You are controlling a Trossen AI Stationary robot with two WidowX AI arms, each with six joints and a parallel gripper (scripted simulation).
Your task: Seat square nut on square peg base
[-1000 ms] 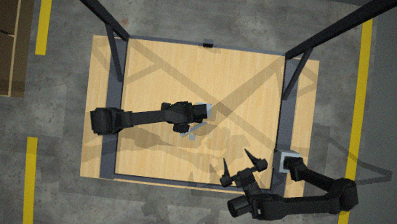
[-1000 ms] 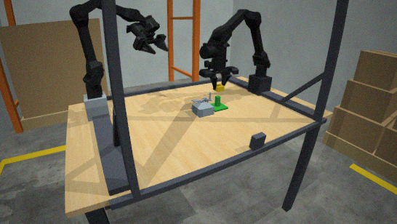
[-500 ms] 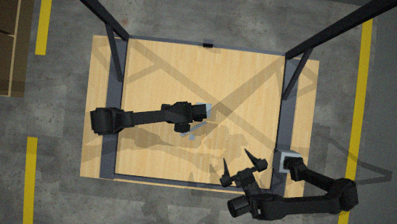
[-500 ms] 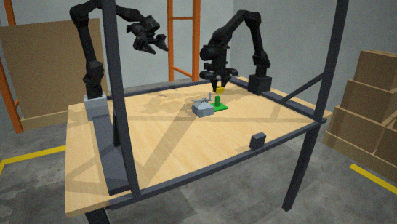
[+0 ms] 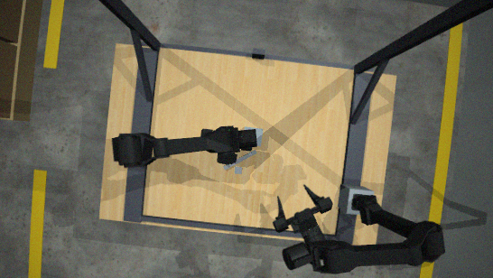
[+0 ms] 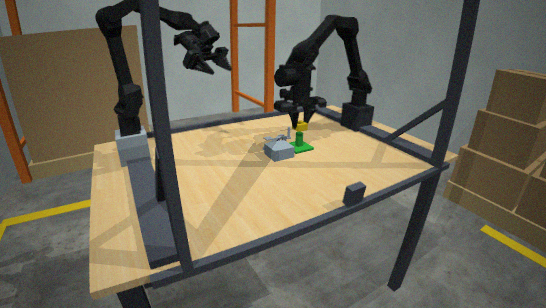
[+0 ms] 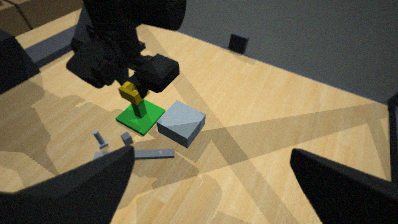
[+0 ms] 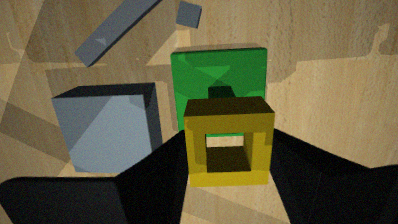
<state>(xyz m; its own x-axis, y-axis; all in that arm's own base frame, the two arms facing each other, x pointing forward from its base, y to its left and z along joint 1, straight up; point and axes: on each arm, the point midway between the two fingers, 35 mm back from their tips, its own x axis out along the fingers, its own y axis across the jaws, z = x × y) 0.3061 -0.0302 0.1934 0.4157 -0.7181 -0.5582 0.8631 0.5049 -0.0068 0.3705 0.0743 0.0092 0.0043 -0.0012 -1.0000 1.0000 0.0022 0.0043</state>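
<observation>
The grey block lies 9 cm to the left of my right hand, 9 cm below it and 3 cm behind it. The rest, counted from my right hand: long grey bar 11 cm below, 8 cm ahead, 6 cm to the left.
</observation>
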